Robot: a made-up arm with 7 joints.
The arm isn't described. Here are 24 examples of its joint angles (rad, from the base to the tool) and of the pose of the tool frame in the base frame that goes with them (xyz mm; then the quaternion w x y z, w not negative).
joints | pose
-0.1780 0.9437 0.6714 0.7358 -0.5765 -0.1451 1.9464 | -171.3 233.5 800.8 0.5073 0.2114 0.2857 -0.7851
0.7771 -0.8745 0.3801 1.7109 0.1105 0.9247 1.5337 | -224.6 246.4 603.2 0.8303 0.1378 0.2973 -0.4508
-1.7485 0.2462 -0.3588 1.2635 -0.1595 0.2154 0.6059 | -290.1 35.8 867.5 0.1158 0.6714 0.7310 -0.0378
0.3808 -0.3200 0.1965 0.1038 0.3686 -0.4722 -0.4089 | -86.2 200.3 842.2 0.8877 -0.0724 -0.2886 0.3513
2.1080 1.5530 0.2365 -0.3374 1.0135 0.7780 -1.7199 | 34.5 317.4 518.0 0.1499 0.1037 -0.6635 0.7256
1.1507 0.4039 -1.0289 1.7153 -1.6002 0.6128 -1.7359 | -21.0 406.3 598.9 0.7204 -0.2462 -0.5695 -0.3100
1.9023 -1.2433 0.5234 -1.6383 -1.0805 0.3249 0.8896 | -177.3 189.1 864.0 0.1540 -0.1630 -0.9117 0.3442
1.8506 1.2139 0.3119 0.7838 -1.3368 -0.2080 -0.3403 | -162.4 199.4 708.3 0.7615 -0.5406 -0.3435 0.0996
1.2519 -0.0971 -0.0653 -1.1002 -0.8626 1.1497 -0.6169 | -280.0 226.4 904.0 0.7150 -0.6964 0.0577 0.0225
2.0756 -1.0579 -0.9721 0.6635 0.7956 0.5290 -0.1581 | -265.6 208.2 792.1 0.7792 -0.4495 0.3784 -0.2183
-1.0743 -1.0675 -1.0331 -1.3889 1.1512 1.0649 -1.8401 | -214.2 -14.3 968.4 0.4976 0.2483 0.5876 0.5878
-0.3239 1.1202 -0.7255 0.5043 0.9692 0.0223 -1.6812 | -71.9 143.0 969.8 0.1520 0.6594 0.6606 0.3253
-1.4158 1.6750 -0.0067 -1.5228 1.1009 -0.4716 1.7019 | -2.5 104.7 959.2 0.7209 -0.2576 -0.5960 0.2424
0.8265 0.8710 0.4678 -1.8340 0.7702 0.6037 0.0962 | -196.9 499.4 820.3 0.2224 0.9562 0.1729 -0.0799
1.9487 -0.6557 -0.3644 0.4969 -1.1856 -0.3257 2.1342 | -114.9 168.5 603.4 0.4363 0.4936 -0.4167 -0.6264
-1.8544 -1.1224 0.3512 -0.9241 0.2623 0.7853 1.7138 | -293.8 195.3 884.9 0.0951 -0.0421 0.7001 -0.7064
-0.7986 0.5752 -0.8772 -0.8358 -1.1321 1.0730 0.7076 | -256.9 -72.3 943.8 0.8110 -0.1397 0.5275 -0.2108
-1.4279 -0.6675 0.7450 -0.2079 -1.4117 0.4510 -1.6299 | 34.2 161.8 819.0 0.3820 0.0427 -0.8700 -0.3087
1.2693 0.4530 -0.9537 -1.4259 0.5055 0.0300 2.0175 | -7.5 455.8 801.6 0.0531 -0.9571 -0.2545 0.1283
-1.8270 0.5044 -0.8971 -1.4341 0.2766 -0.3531 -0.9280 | -9.3 41.5 762.0 0.2441 0.2081 -0.2431 0.9154
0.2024 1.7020 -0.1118 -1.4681 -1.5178 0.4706 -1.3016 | 28.3 167.6 887.8 0.3461 0.1333 0.5112 0.7753
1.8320 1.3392 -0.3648 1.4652 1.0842 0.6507 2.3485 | -22.7 455.2 697.5 0.6710 0.6321 -0.1163 0.3698
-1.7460 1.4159 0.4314 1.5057 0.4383 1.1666 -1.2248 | -126.3 -56.3 668.9 0.1465 -0.5991 -0.3985 -0.6789
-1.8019 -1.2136 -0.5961 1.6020 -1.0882 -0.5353 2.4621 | -121.5 12.1 878.6 0.6448 0.1977 -0.5926 -0.4404
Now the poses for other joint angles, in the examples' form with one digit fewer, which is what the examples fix.
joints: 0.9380 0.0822 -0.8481 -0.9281 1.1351 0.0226 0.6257
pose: -11 396 889 0.213 -0.872 0.440 0.035
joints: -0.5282 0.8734 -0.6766 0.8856 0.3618 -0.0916 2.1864
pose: -169 120 1013 0.308 -0.560 0.545 -0.543
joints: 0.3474 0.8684 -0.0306 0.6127 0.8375 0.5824 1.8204
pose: -75 268 1050 0.299 -0.874 0.157 -0.350
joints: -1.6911 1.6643 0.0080 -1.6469 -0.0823 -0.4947 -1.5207
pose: -1 95 885 0.241 0.238 0.258 -0.905
